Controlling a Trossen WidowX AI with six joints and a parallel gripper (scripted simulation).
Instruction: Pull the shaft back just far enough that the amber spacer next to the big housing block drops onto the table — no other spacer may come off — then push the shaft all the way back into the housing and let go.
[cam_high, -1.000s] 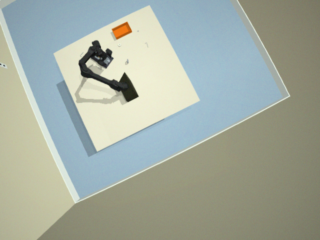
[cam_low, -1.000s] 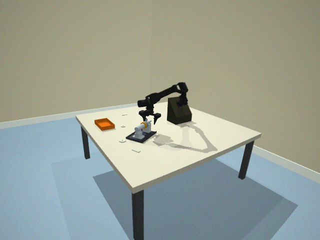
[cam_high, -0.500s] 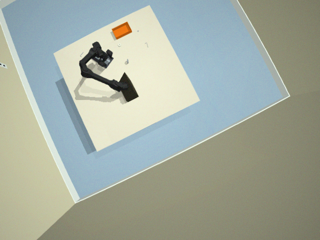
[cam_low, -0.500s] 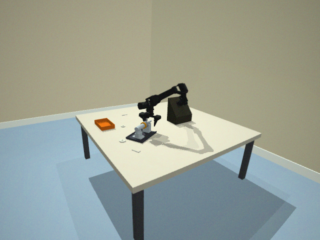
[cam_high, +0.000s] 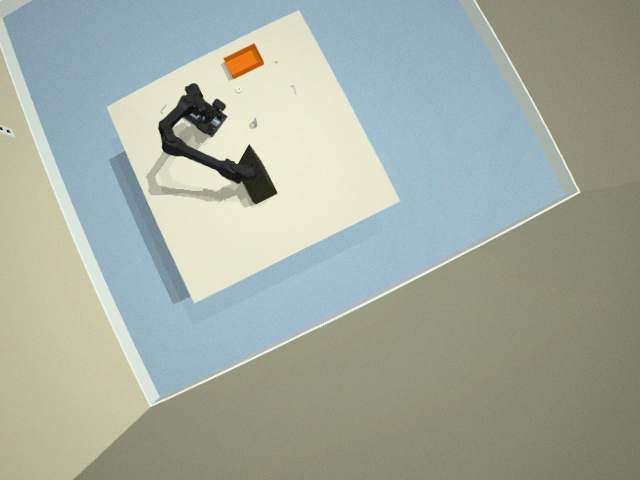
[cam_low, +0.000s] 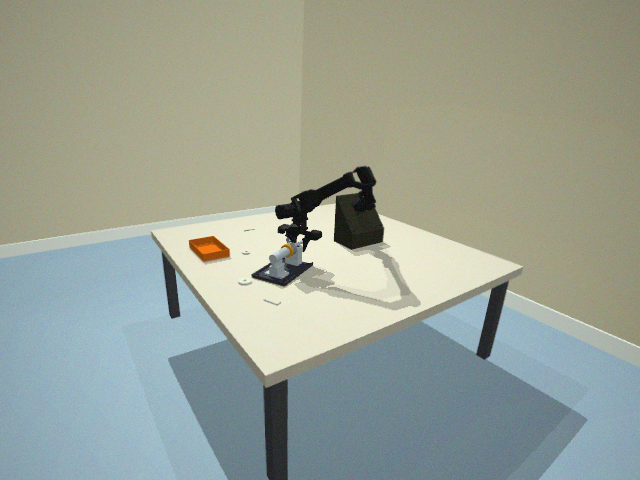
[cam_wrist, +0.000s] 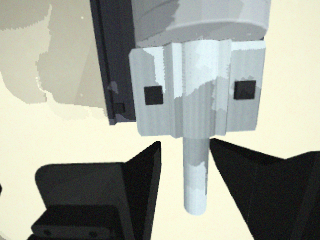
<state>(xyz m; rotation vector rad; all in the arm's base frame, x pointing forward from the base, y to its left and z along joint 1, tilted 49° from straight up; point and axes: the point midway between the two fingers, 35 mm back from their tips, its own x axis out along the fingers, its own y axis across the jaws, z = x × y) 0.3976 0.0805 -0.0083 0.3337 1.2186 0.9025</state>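
Right now the pale grey shaft is 7 cm ahead of my gripper tip, 3 cm to the left of it and 3 cm above it. Round my gripper tip: amber spacer (9 cm ahead, 4 cm to the left, 3 cm above); orange tray (31 cm to the right, 28 cm ahead, 4 cm below).
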